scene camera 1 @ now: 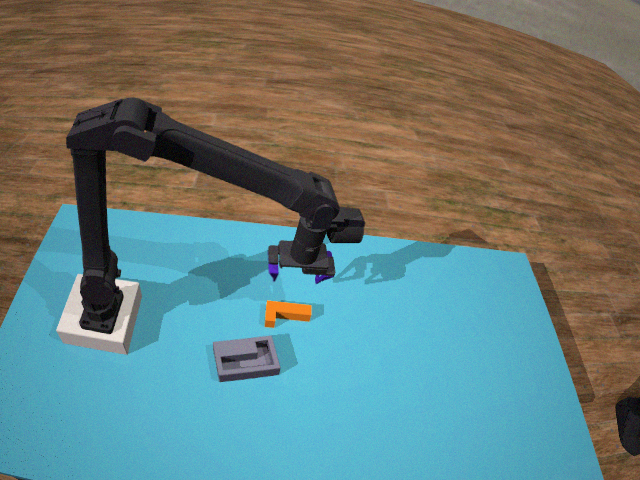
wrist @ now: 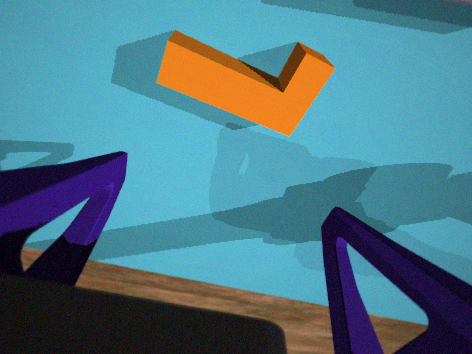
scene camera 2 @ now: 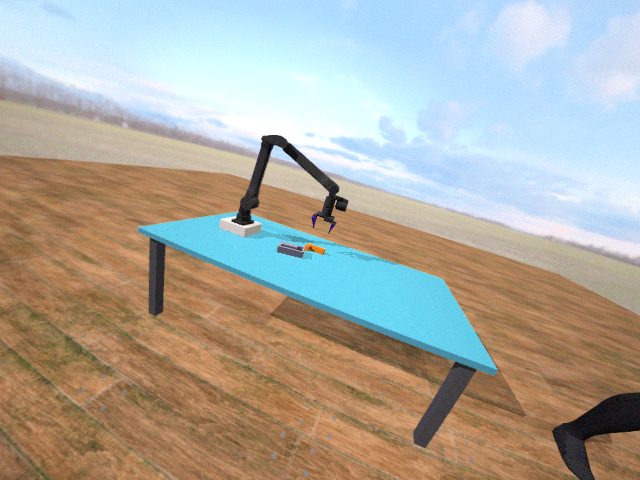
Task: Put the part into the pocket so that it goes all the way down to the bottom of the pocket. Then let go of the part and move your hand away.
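Pixels of known places: gripper, fingertip midpoint: (scene camera 1: 294, 280) (wrist: 233, 192) (scene camera 2: 320, 230); arm's base, origin of the base link: (scene camera 1: 102, 311) (scene camera 2: 242, 222).
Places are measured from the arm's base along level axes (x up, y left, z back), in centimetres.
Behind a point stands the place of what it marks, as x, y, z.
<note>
The orange L-shaped part (scene camera 1: 293, 311) {-2.7, 10.1, -46.2} (scene camera 2: 315, 249) {-4.0, 9.6, -45.5} (wrist: 225, 87) {-2.7, 10.9, -46.0} lies flat on the table. In the wrist view it is ahead of the fingertips, its short arm at the right. The grey block with the L-shaped pocket (scene camera 1: 249, 376) {-4.3, -8.5, -37.1} (scene camera 2: 290, 252) {-3.9, -8.5, -37.4} lies beside the part, nearer the bottom edge of the first scene view; its pocket is empty. The block does not show in the wrist view. My gripper (scene camera 1: 295, 280) {7.4, 11.4, -45.2} (scene camera 2: 321, 229) {7.4, 11.4, -45.2} (wrist: 233, 192) {7.4, 11.4, -45.2} is open with nothing between its purple fingers. It hangs above the table, higher than the part and off to one side of it.
The arm's white base block (scene camera 1: 93, 341) {-1.8, -7.7, 0.5} (scene camera 2: 235, 227) {-1.8, -7.7, -0.9} stands at the left of the blue table (scene camera 1: 413, 372) {-5.7, -3.4, -76.6} (scene camera 2: 372, 294) {-5.7, -17.0, -83.5}. Arm shadows fall on the table near the part. Part of a person's dark leg (scene camera 1: 630, 426) (scene camera 2: 599, 418) shows at the lower right, off the table.
</note>
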